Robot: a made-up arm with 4 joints.
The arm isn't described. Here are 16 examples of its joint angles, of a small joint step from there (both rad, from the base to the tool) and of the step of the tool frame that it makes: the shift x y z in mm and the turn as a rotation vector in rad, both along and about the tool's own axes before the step.
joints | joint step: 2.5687 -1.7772 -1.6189 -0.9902 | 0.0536 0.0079 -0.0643 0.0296
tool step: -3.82 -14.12 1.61 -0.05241 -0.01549 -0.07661
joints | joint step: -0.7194 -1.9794 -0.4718 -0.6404 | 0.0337 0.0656 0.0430 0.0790
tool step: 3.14 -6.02 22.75 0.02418 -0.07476 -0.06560
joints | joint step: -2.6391 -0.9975 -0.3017 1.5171 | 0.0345 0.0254 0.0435 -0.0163
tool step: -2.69 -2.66 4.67 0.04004 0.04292 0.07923
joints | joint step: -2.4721 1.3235 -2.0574 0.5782 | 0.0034 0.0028 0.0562 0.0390
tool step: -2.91 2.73 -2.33 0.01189 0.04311 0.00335
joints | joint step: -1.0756 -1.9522 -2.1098 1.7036 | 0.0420 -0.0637 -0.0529 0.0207
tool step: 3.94 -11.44 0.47 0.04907 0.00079 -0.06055
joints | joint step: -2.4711 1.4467 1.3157 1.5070 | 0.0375 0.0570 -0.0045 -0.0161
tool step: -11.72 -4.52 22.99 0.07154 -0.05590 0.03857
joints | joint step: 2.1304 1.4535 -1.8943 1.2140 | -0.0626 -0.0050 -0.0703 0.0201
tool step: 2.97 -19.79 5.17 0.04777 -0.04651 -0.05915
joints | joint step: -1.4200 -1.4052 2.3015 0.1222 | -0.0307 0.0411 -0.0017 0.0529
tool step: 4.57 0.06 -0.12 -0.04138 -0.00091 -0.03308
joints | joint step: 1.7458 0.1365 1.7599 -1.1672 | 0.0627 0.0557 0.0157 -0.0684
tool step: 13.01 35.86 4.07 0.05752 -0.02876 0.17227
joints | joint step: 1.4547 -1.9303 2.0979 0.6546 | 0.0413 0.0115 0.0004 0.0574
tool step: -5.62 -0.32 -11.57 -0.05605 0.02793 -0.01919
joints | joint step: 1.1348 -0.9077 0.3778 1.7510 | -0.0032 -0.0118 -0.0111 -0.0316
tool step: 0.45 3.80 -0.58 0.00147 -0.01484 0.01134
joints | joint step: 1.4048 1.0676 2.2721 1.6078 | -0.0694 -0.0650 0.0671 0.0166
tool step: 22.26 -2.59 -21.87 -0.02639 0.13619 -0.01093
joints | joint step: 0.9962 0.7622 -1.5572 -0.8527 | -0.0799 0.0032 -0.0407 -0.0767
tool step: -11.85 23.40 8.78 -0.06096 -0.04401 0.10153
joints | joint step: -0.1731 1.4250 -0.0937 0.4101 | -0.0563 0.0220 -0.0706 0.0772
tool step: -6.71 -6.37 -8.78 -0.08152 -0.02065 -0.07418
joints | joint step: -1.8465 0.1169 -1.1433 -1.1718 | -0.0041 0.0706 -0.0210 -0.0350
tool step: -1.93 -11.12 12.48 -0.00911 -0.04639 -0.02226
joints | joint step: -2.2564 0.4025 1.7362 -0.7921 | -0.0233 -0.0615 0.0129 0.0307
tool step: -5.61 -23.38 -0.77 0.00443 0.00115 -0.10242
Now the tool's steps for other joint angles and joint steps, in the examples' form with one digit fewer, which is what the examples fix.
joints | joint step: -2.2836 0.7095 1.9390 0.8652 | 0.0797 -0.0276 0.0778 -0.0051
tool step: -23.1 13.2 23.1 0.0695 0.0031 0.0975
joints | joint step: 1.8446 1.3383 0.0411 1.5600 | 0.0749 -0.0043 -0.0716 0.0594
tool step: 24.7 -8.9 15.2 0.0180 0.0485 -0.1508
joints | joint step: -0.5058 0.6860 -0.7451 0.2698 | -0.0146 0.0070 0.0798 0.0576
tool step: -6.9 5.5 0.1 0.0318 0.0377 0.0009
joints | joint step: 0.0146 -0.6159 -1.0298 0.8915 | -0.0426 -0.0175 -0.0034 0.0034
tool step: -7.2 4.6 -0.5 -0.0371 -0.0443 -0.0113
